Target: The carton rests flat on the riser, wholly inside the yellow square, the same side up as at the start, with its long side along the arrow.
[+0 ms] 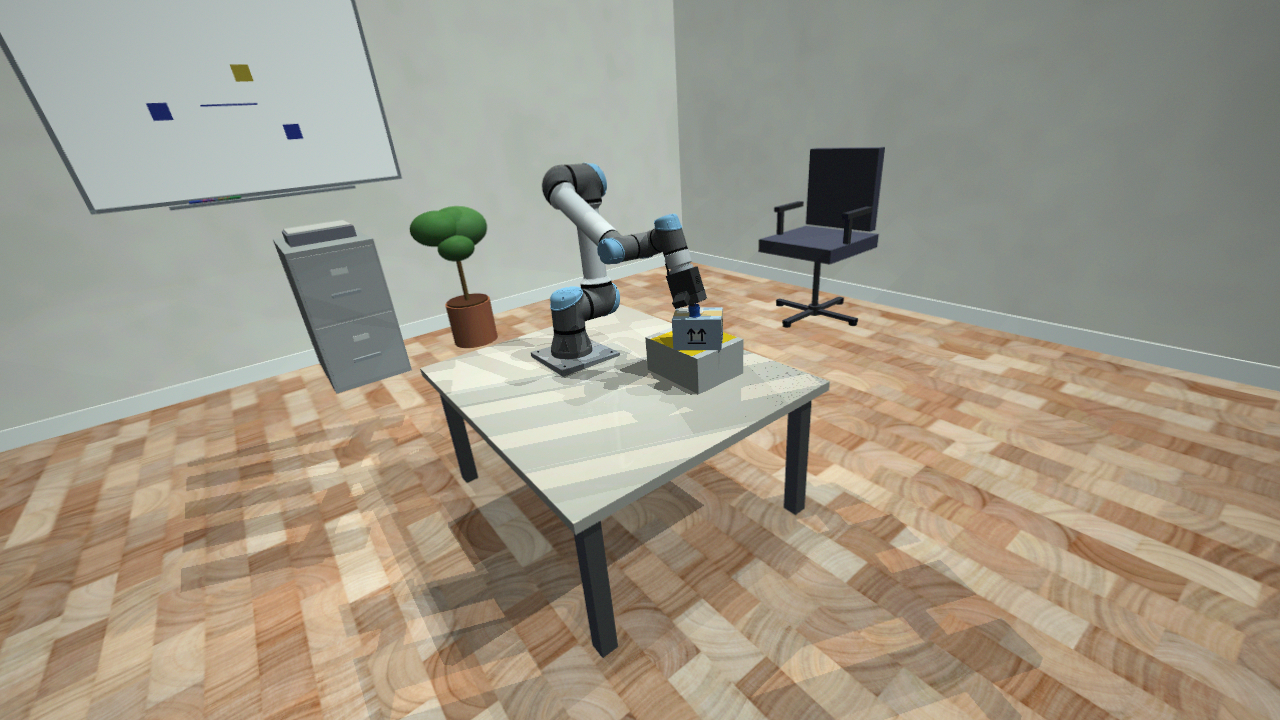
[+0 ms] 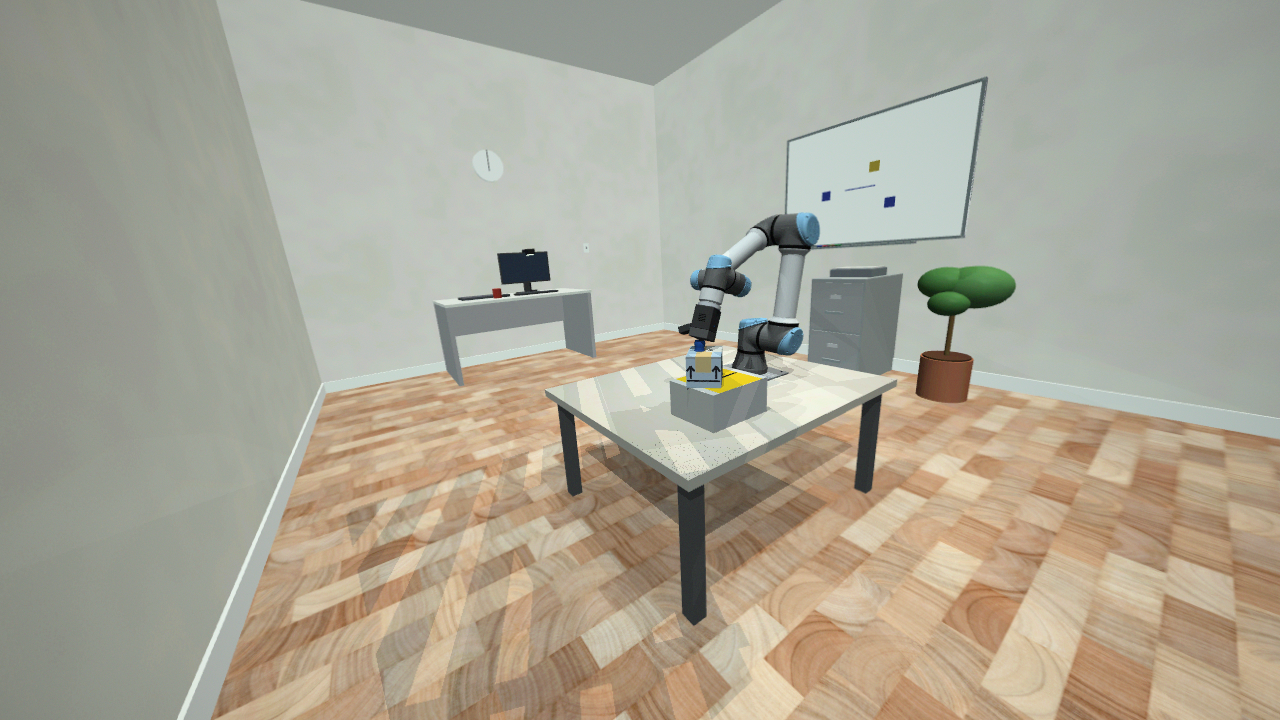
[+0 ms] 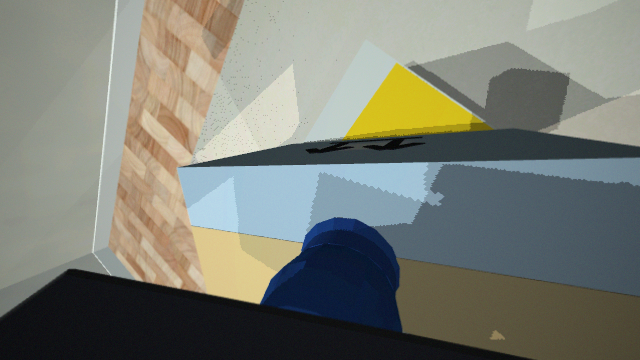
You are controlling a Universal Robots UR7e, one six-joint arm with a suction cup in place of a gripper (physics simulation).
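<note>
The carton is light blue with a tan band across its top and black up-arrows on its side. It stands upright on the yellow square that tops the grey riser. My blue suction cup comes down from above at a slant and presses on the carton's top face near the tan band. I cannot tell whether the carton's bottom touches the riser. The arrow on the riser is hidden.
The riser stands on the right part of the table, beside the arm's base. Around the table on the wood floor are an office chair, a potted plant, a filing cabinet and a desk.
</note>
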